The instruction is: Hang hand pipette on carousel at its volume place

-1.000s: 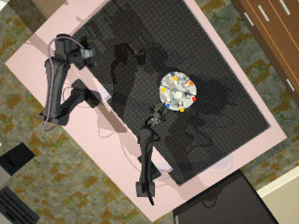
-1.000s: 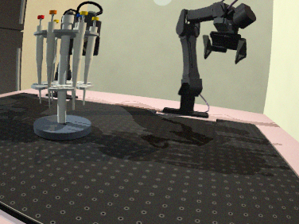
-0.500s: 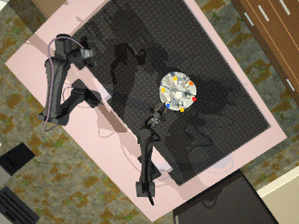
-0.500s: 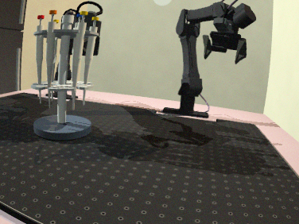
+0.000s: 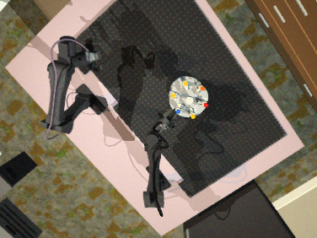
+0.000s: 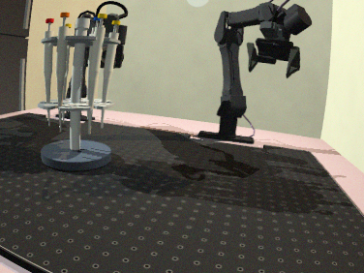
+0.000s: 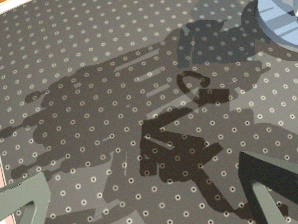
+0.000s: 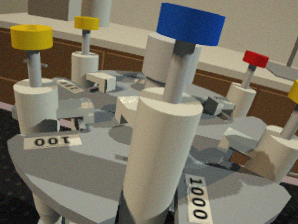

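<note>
Now: the pipette 2 cm below my right hand, 1 cm to the left of it and 1 cm ahead of it.
</note>
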